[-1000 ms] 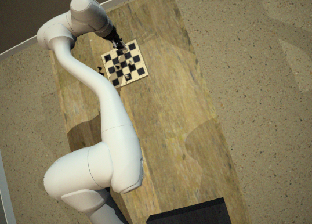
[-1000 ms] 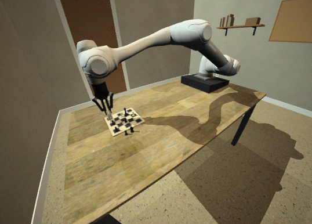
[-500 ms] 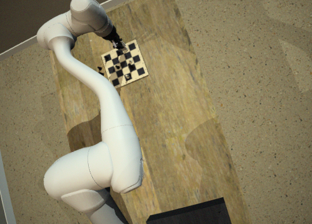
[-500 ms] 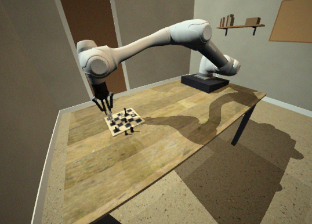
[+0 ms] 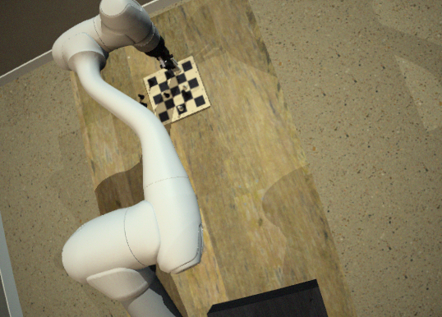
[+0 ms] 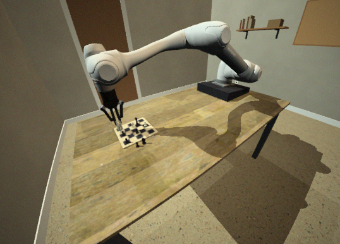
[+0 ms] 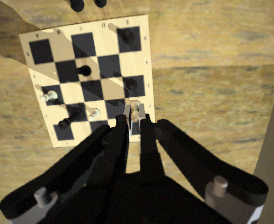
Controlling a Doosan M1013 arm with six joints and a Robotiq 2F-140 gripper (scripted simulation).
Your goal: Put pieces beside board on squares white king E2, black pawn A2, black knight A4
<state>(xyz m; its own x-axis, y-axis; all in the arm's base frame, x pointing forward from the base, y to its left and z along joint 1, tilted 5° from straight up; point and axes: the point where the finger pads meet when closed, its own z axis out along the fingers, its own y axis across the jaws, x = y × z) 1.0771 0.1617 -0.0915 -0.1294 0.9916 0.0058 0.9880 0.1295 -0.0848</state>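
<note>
Right now the white king is 30 mm below my hand. The rest, counted from my hand: chessboard 80 mm behind, 30 mm to the left, 60 mm below.
</note>
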